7 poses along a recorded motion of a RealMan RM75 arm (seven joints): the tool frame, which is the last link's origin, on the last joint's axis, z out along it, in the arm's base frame.
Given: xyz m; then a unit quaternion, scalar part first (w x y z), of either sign.
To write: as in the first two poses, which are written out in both.
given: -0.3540 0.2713 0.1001 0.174 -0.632 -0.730 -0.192
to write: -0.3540 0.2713 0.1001 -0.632 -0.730 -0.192 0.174
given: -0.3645 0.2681 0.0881 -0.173 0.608 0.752 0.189
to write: -0.3645 0.2681 0.0881 -0.608 -0.752 -0.189 0.173
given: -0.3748 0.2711 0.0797 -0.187 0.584 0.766 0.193
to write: -0.3748 0.2711 0.0797 -0.584 -0.766 -0.193 0.187
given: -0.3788 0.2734 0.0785 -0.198 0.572 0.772 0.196
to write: -0.3788 0.2734 0.0785 -0.572 -0.772 -0.196 0.198
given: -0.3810 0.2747 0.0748 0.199 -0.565 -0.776 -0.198
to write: -0.3810 0.2747 0.0748 -0.565 -0.776 -0.198 0.199
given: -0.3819 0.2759 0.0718 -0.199 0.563 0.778 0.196
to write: -0.3819 0.2759 0.0718 -0.563 -0.778 -0.196 0.199
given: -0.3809 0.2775 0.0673 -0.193 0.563 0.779 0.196
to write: -0.3809 0.2775 0.0673 -0.563 -0.779 -0.196 0.193
